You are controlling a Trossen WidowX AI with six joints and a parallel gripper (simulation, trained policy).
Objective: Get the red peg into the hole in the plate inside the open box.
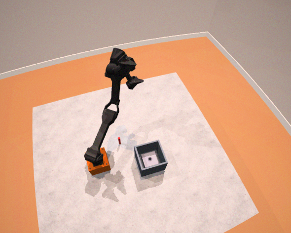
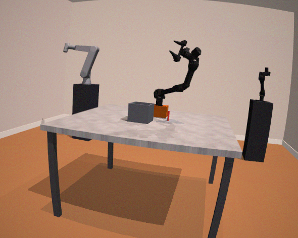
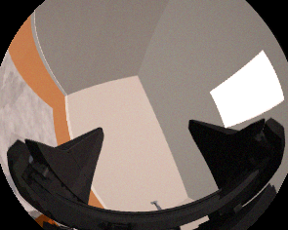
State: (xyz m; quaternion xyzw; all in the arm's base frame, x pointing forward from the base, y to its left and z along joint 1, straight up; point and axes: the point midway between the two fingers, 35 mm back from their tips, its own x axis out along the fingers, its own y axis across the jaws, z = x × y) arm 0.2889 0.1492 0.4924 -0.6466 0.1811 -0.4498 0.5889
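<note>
Now: gripper tip 560 mm above the red peg, 140 mm past it and 10 mm to the left of it. From my gripper tip the other things lie so: plate: 560 mm below, 200 mm to the right, 10 mm ahead.
</note>
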